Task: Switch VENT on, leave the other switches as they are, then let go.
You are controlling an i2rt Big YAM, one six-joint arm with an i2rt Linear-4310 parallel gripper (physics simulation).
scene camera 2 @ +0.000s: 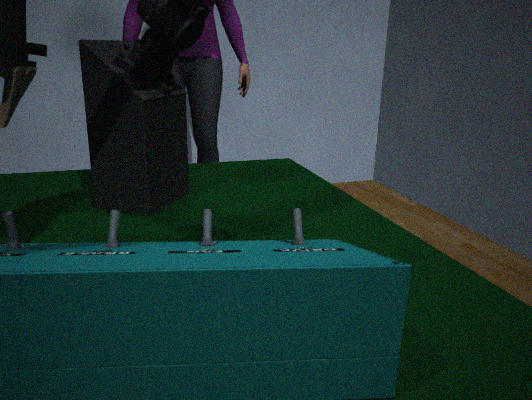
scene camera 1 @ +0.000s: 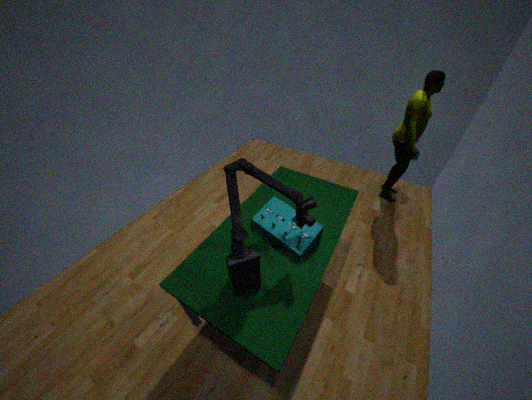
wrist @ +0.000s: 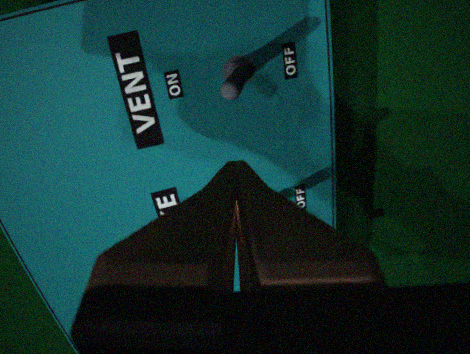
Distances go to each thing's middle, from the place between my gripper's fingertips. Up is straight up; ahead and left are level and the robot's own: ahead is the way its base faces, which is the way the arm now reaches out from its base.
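The switch panel [scene camera 2: 259, 312] is here in the scene. My hand is 160 mm above the panel, and it is also 180 mm to the right of it and 80 mm short of it.
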